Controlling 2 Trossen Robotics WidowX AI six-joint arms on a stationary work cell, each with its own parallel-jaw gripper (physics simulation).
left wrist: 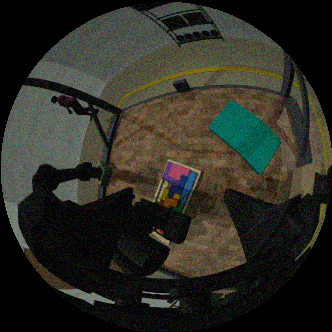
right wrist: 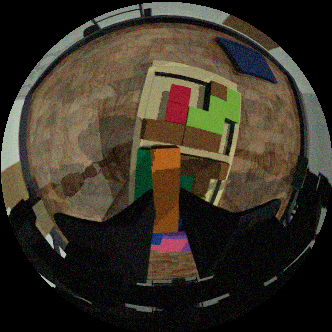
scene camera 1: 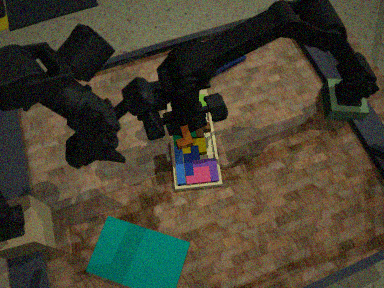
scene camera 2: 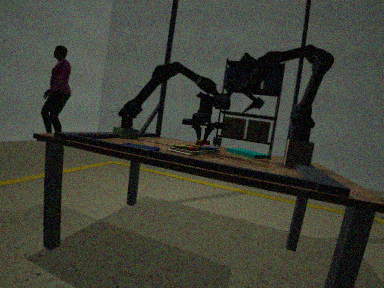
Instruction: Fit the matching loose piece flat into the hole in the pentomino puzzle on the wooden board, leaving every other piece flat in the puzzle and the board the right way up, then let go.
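Pixels of known places: left gripper, between the fingertips: (left wrist: pixel 180 193) (scene camera 1: pixel 142 146) (scene camera 2: pixel 234 107); right gripper, between the fingertips: (left wrist: pixel 167 209) (right wrist: pixel 165 192) (scene camera 1: pixel 185 132) (scene camera 2: pixel 201 143); left arm's base, origin of its link: (scene camera 1: pixel 7 223) (scene camera 2: pixel 300 140); right arm's base, origin of its link: (left wrist: pixel 98 172) (right wrist: pixel 305 178) (scene camera 1: pixel 347 95) (scene camera 2: pixel 126 128).
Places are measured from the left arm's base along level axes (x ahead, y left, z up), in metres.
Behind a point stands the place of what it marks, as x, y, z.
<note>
The cream wooden board (scene camera 1: pixel 198 185) {0.407, -0.003, -0.100} (scene camera 2: pixel 178 151) {0.455, 0.262, -0.109} (left wrist: pixel 168 161) (right wrist: pixel 145 102) {0.394, 0.210, -0.100} lies flat at mid-table with several coloured pentomino pieces in it. My right gripper (scene camera 1: pixel 186 125) {0.412, 0.128, -0.073} (scene camera 2: pixel 203 139) {0.412, 0.128, -0.073} (right wrist: pixel 165 192) {0.412, 0.128, -0.073} is shut on an orange piece (scene camera 1: pixel 185 138) {0.407, 0.107, -0.060} (left wrist: pixel 170 202) {0.401, 0.102, -0.059} (right wrist: pixel 165 182) {0.412, 0.144, -0.060}. It holds the piece low over the green and yellow pieces near the board's middle. In the right wrist view bare cream floor shows beside the red piece (right wrist: pixel 178 103) {0.425, 0.206, -0.090}. My left gripper (scene camera 1: pixel 139 148) {0.308, 0.037, 0.109} (scene camera 2: pixel 255 103) is open and empty, raised to the left of the board.
A teal mat (scene camera 1: pixel 138 252) {0.234, -0.113, -0.098} (scene camera 2: pixel 248 152) {0.224, -0.074, -0.098} (left wrist: pixel 244 136) {0.238, -0.105, -0.098} lies near the front edge. A blue mat (scene camera 1: pixel 231 63) {0.606, 0.318, -0.104} (scene camera 2: pixel 140 146) {0.573, 0.352, -0.104} (right wrist: pixel 247 60) {0.553, 0.328, -0.104} lies behind the board. A raised dark rim borders the table. A person (scene camera 2: pixel 57 88) stands beyond it, and a shelf rack (scene camera 2: pixel 276 118).
</note>
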